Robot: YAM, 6 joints.
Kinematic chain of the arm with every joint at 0, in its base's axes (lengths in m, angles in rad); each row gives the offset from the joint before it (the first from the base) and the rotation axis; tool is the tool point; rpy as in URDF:
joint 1: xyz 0 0 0.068 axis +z
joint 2: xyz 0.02 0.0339 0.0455 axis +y
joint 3: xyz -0.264 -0.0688 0 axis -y
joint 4: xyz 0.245 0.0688 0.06 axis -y
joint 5: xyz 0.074 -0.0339 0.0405 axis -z
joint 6: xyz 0.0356 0 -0.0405 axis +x
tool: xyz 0 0 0 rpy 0 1.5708 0
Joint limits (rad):
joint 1: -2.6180..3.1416
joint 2: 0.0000..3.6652
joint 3: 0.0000..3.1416
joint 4: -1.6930..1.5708
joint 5: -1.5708..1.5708
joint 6: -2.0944..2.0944
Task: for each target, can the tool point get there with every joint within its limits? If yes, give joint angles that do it. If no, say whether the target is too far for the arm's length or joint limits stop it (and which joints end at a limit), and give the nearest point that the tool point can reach.
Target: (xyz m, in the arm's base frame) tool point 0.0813 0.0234 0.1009
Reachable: yes | joints 0.5808 1.2693 0.2625 -1.0060 0.7817 -0.1649
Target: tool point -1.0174 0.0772 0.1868
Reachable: no: too far | nearest point -0.6423 0.0487 0.1592 | short by 0.377 m
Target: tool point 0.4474 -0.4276 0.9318
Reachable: no: too far | nearest point 0.2817 -0.2692 0.6185 | short by 0.388 m
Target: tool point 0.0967 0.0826 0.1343
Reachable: yes | joints 0.5401 0.9399 0.3210 -0.6876 -0.6359 -1.2832
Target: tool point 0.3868 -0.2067 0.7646
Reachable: no: too far | nearest point 0.3161 -0.1689 0.6399 | short by 0.148 m
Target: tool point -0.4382 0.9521 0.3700
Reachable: no: too far | nearest point -0.2622 0.5698 0.2650 | short by 0.434 m
